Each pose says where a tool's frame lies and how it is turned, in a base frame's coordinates. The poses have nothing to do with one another.
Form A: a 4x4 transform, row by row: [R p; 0 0 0 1], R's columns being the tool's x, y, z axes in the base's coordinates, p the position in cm. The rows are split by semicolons.
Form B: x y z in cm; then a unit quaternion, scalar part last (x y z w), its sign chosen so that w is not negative. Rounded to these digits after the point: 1 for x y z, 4 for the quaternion. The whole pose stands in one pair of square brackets.
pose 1, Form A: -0.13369 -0.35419 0.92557 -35.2; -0.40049 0.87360 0.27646 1.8; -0.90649 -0.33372 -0.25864 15.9; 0 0 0 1
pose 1, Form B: [-35.2 1.8 15.9 -0.2507 0.7527 -0.0190 0.6085]
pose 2, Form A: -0.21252 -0.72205 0.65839 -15.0; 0.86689 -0.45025 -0.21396 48.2; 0.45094 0.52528 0.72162 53.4; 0 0 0 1
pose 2, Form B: [-15.0 48.2 53.4 0.3592 0.1008 0.7721 0.5145]
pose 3, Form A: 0.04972 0.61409 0.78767 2.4; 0.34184 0.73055 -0.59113 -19.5; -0.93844 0.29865 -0.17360 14.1; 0 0 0 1
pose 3, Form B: [2.4 -19.5 14.1 0.3510 0.6809 -0.1074 0.6338]
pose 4, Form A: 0.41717 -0.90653 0.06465 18.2; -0.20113 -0.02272 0.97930 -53.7; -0.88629 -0.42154 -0.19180 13.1; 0 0 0 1
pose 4, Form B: [18.2 -53.7 13.1 -0.6387 0.4336 0.3216 0.5483]
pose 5, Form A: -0.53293 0.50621 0.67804 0.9; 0.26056 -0.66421 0.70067 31.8; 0.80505 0.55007 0.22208 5.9; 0 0 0 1
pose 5, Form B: [0.9 31.8 5.9 -0.4768 -0.4021 -0.7777 0.0790]
